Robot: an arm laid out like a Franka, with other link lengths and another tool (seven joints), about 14 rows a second.
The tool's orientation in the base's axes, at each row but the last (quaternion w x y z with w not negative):
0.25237, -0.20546, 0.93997, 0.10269
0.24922, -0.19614, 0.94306, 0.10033
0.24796, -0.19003, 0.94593, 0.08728
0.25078, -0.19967, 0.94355, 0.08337
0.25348, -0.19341, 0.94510, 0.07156
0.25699, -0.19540, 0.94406, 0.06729
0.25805, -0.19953, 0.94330, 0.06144
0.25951, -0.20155, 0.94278, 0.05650
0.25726, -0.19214, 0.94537, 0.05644
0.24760, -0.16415, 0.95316, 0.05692
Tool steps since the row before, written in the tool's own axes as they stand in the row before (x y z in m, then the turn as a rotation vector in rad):
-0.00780, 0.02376, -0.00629, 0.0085, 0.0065, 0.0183
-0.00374, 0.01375, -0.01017, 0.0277, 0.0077, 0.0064
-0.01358, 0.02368, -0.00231, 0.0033, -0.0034, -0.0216
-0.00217, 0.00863, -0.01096, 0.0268, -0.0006, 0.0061
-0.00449, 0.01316, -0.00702, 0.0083, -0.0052, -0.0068
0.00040, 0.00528, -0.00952, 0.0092, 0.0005, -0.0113
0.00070, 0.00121, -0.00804, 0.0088, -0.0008, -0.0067
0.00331, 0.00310, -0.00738, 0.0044, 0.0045, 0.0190
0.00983, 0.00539, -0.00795, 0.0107, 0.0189, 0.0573
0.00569, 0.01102, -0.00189, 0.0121, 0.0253, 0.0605
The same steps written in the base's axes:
-0.00698, 0.02199, 0.01151, -0.0016, 0.0084, -0.0194
-0.00717, 0.01069, 0.01186, -0.0226, -0.0001, -0.0189
0.00038, 0.02530, 0.01049, -0.0107, -0.0097, 0.0167
-0.00671, 0.00573, 0.01102, -0.0184, -0.0080, -0.0189
-0.00488, 0.01188, 0.00881, -0.0076, -0.0091, 0.0015
-0.00682, 0.00253, 0.00811, -0.0127, -0.0052, 0.0050
-0.00476, -0.00090, 0.00657, -0.0097, -0.0052, 0.0012
-0.00731, 0.00011, 0.00465, 0.0036, 0.0066, -0.0186
-0.01361, 0.00004, 0.00189, 0.0107, 0.0256, -0.0546
-0.00930, 0.00838, -0.00085, 0.0088, 0.0318, -0.0579

